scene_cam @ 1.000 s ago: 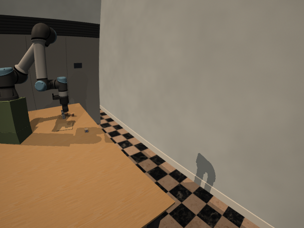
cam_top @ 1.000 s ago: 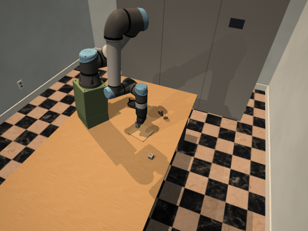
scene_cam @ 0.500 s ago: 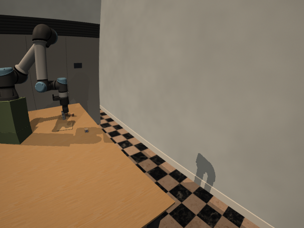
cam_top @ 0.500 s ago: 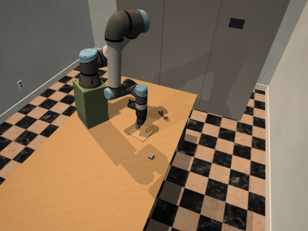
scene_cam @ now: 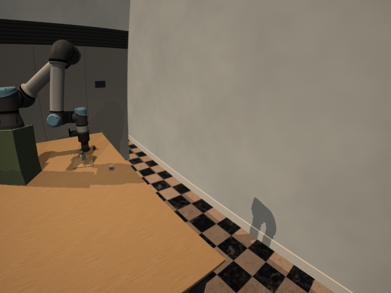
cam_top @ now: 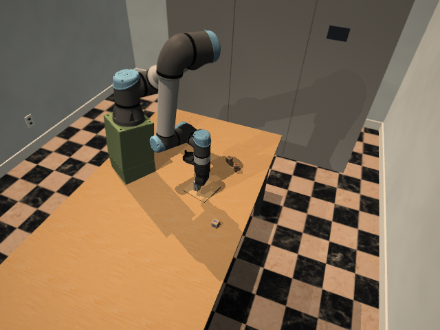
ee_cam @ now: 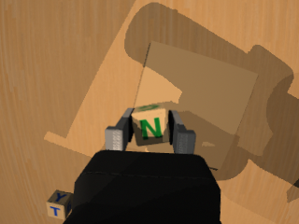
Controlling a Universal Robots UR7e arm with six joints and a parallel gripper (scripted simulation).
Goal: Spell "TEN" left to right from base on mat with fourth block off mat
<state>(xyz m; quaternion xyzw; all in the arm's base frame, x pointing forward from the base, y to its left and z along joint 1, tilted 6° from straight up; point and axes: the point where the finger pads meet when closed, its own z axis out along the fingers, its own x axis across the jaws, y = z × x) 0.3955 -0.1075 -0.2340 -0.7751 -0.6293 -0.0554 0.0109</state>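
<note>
Now: the mat 7 cm below my hand, 5 cm to the left of it and 1 cm ahead of it.
</note>
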